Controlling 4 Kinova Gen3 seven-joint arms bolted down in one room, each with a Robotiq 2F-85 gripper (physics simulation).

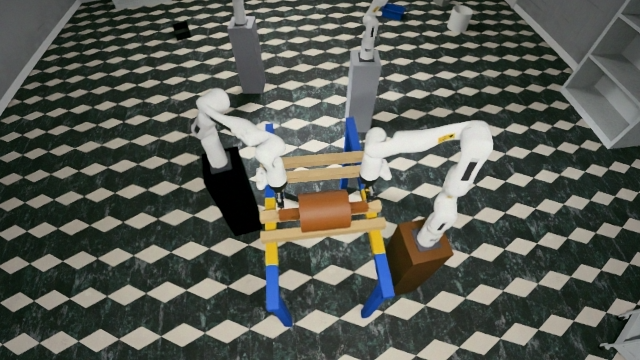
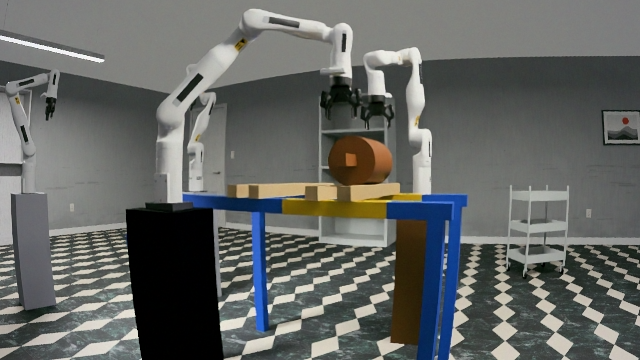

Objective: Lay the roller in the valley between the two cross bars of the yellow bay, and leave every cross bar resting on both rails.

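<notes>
The brown roller (image 1: 325,212) (image 2: 361,161) lies level across the two cross bars of the yellow bay, the rear bar (image 1: 269,216) (image 2: 314,193) and the front bar (image 1: 372,225) (image 2: 372,192). Both bars rest on the left rail (image 1: 271,254) (image 2: 335,208) and the right rail (image 1: 376,243). The gripper (image 1: 280,203) (image 2: 341,116) of the arm on the black pedestal is open above the roller's left axle end. The gripper (image 1: 368,193) (image 2: 378,124) of the arm on the brown pedestal is open above the right axle end. Two more bars (image 1: 322,160) (image 1: 323,175) lie parallel across the blue bay behind.
A third arm's gripper (image 2: 50,111) hangs far left, away from the frame. A fourth arm (image 1: 369,37) (image 2: 200,130) stands on a grey pedestal (image 1: 363,85) behind the frame. The black pedestal (image 1: 231,195) (image 2: 172,280) and brown pedestal (image 1: 417,260) (image 2: 410,290) flank the rails.
</notes>
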